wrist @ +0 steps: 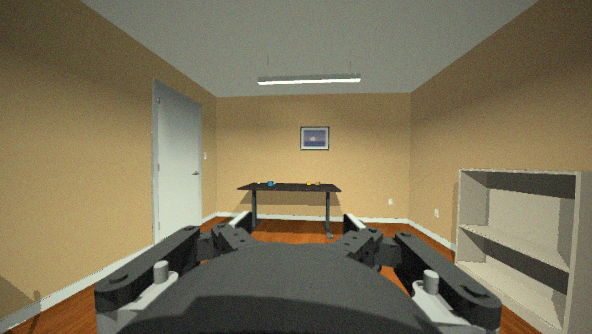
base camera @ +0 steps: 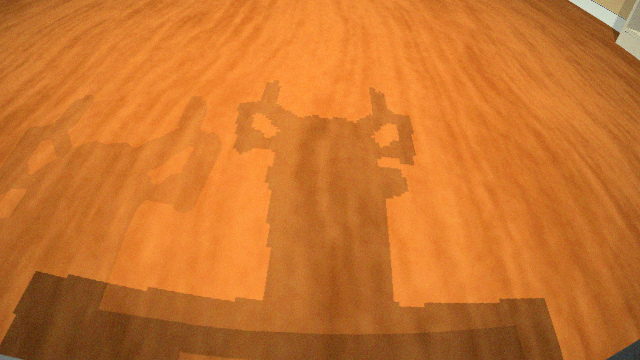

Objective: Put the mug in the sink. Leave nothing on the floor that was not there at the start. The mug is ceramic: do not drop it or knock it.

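Frame: origin at the arm's base, x right, y ahead, z up, level; millimetres.
Seen in the pictures: gripper, fingertip midpoint: (wrist: 297,223).
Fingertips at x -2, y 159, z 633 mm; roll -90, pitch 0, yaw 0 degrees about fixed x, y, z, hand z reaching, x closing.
Observation:
A point is followed by its place in that frame.
My gripper (wrist: 297,223) @[x -3, y 159, z 633 mm] is open in the wrist view, with its fingers wide apart and nothing between them. A small blue object (wrist: 270,183) @[x -490, y 2627, z 371 mm], which looks like a mug, stands on the left part of a dark table (wrist: 290,188) @[x -152, y 2437, z 324 mm] far ahead against the back wall. It is too small to make out clearly. The sink does not show in either view. In the base camera view the gripper itself does not show; its shadow with two spread fingers lies on the wood floor.
Small yellow (wrist: 308,183) @[x 137, y 2893, z 349 mm] and brownish (wrist: 317,183) @[x 296, y 2891, z 351 mm] objects stand on the table's right part. A pale shelf unit (wrist: 578,240) @[x 1588, y 878, z 272 mm] stands at the right wall. A closed door (wrist: 179,165) @[x -1774, y 2294, z 652 mm] is on the left. White baseboard (base camera: 602,14) @[x 1965, y 2224, z -356 mm] shows at the top right of the base view.

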